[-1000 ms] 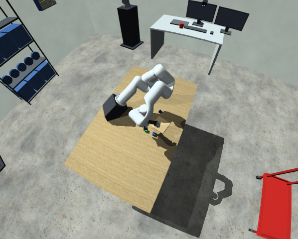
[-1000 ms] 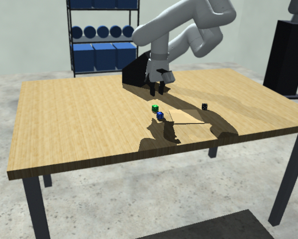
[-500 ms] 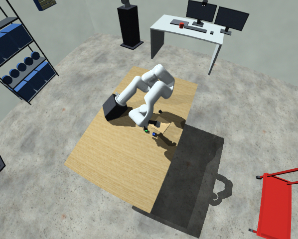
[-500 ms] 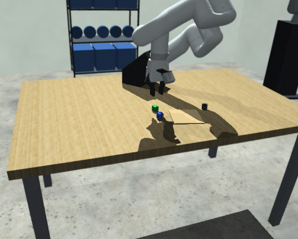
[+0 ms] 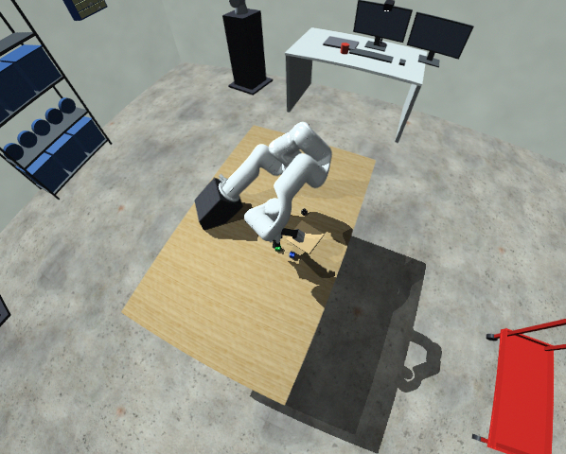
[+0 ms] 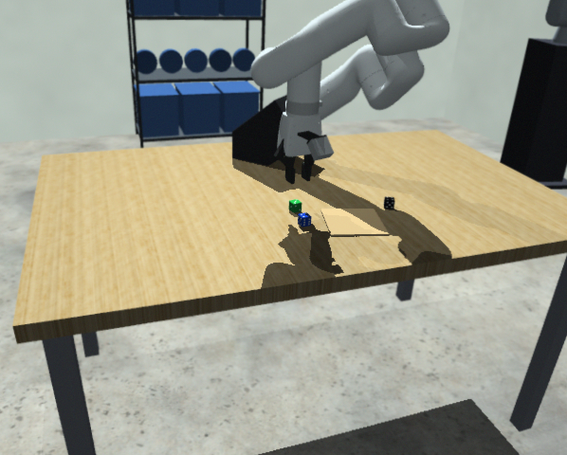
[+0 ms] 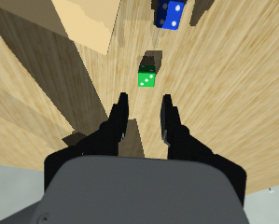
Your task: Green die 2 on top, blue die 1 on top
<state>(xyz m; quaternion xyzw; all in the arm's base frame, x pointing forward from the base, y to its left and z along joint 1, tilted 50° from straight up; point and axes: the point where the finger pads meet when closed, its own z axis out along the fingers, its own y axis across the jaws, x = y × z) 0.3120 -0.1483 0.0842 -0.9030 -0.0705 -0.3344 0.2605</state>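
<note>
The green die is 90 mm below my hand. The rest, counted from my hand: black die: 250 mm to the left, 90 mm below, 10 mm behind; then tan mat: 130 mm to the left, 100 mm below, 70 mm ahead; then blue die: 90 mm below, 80 mm ahead, 10 mm to the left.
</note>
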